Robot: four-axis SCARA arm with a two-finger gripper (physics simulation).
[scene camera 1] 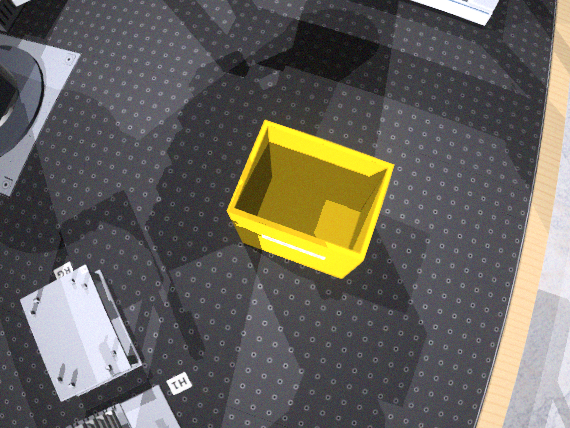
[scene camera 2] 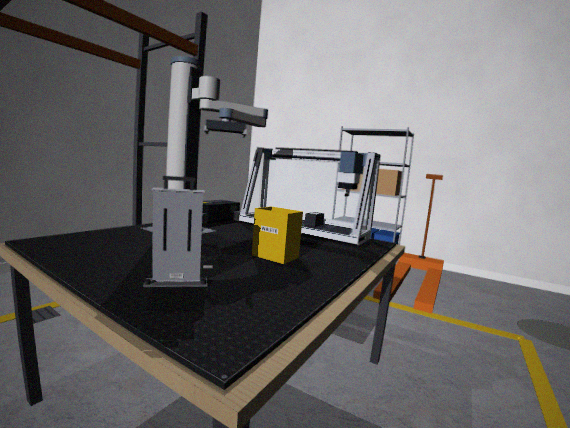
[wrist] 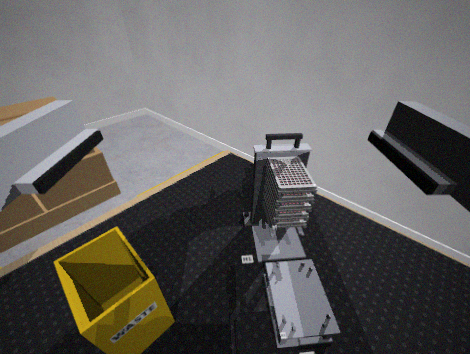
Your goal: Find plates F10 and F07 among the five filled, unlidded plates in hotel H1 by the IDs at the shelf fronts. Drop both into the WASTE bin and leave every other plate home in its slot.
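Places are measured from the arm's base along level axes (x ahead, y left, z up), in metres.
Where they show: gripper, fingertip midpoint: point(scene camera 2: 225, 129) point(wrist: 235, 119).
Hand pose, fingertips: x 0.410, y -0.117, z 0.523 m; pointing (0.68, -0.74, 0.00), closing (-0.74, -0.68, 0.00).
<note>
Things, the pixels of their top centre, and the offset from my fingertips. "spot": a spot on its surface instead.
- yellow WASTE bin at its top centre: point(scene camera 1: 312, 187) point(wrist: 102, 269) point(scene camera 2: 279, 209) 0.311 m down, 0.236 m ahead, 0.091 m left
- RG label at a spot on its surface: point(scene camera 1: 64, 271) spot: 0.510 m down, 0.104 m back, 0.109 m right
- H1 label at a spot on its surface: point(scene camera 1: 179, 383) point(wrist: 247, 259) spot: 0.510 m down, 0.137 m ahead, 0.201 m right
Hotel H1 point(scene camera 2: 172, 260) point(wrist: 257, 175) stands upright on the table. In scene camera 2 its back hides the plates. In the wrist view a stack of plates point(wrist: 292, 174) sits in it, the top one showing a grid of reddish wells. The shelf-front IDs are too small to read, so F10 and F07 cannot be told apart. The yellow WASTE bin point(scene camera 1: 300, 245) point(scene camera 2: 291, 240) point(wrist: 155, 327) stands open-topped; no plate shows inside in scene camera 1. My gripper point(scene camera 2: 225, 132) point(wrist: 235, 119) is open and empty, high above the table and apart from hotel and bin.
A light stand point(scene camera 1: 75, 332) point(wrist: 300, 300) with short pins lies in front of the hotel, by the RG label point(scene camera 1: 64, 271). The H1 label point(scene camera 1: 179, 383) point(wrist: 247, 259) is beside the hotel's base. The arm's column point(scene camera 2: 177, 125) and a gantry machine point(scene camera 2: 373, 195) stand on the table.
</note>
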